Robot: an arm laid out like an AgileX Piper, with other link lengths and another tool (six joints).
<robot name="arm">
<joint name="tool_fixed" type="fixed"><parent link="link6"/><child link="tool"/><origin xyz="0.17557 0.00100 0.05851" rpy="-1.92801 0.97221 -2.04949"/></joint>
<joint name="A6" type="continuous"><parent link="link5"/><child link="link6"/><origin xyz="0.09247 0.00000 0.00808" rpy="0.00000 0.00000 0.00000"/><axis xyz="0.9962 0 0.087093"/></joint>
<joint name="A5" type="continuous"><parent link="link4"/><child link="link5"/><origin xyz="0.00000 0.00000 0.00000" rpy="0.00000 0.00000 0.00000"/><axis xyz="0 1 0"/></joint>
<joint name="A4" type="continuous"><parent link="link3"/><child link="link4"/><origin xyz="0.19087 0.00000 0.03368" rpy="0.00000 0.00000 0.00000"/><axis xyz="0.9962 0 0.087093"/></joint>
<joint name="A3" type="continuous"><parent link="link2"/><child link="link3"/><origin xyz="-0.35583 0.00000 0.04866" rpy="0.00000 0.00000 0.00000"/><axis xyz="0 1 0"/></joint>
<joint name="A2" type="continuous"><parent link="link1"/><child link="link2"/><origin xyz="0.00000 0.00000 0.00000" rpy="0.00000 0.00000 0.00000"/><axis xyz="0 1 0"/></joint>
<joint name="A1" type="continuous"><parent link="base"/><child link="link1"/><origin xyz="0.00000 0.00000 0.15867" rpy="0.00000 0.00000 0.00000"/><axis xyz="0 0 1"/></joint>
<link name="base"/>
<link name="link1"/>
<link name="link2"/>
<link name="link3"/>
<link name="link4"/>
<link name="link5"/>
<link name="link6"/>
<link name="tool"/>
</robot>
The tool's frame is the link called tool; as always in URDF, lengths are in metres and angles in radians. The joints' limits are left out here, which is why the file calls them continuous.
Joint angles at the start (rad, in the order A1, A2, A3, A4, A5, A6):
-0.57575, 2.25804, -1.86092, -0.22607, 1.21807, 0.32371
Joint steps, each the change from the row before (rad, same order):
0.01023, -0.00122, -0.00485, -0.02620, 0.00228, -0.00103
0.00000, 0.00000, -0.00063, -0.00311, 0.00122, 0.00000
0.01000, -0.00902, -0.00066, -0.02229, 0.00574, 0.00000
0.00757, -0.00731, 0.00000, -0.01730, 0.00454, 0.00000
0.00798, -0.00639, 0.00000, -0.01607, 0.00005, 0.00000
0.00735, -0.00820, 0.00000, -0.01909, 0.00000, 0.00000
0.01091, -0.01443, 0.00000, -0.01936, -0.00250, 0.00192
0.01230, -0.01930, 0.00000, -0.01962, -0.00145, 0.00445
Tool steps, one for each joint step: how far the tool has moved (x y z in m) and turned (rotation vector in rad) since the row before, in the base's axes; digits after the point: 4 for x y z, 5 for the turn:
0.0014, -0.0020, 0.0034, -0.02316, 0.01056, 0.01863
-0.0005, -0.0006, 0.0003, -0.00229, 0.00210, 0.00064
0.0002, -0.0004, 0.0061, -0.02062, 0.00805, 0.01511
0.0000, -0.0003, 0.0048, -0.01598, 0.00637, 0.01129
0.0013, -0.0004, 0.0046, -0.01649, 0.00256, 0.01245
0.0009, -0.0012, 0.0058, -0.01998, 0.00234, 0.01255
0.0029, -0.0002, 0.0093, -0.02456, -0.00582, 0.01496
0.0030, 0.0004, 0.0119, -0.02693, -0.01018, 0.01343

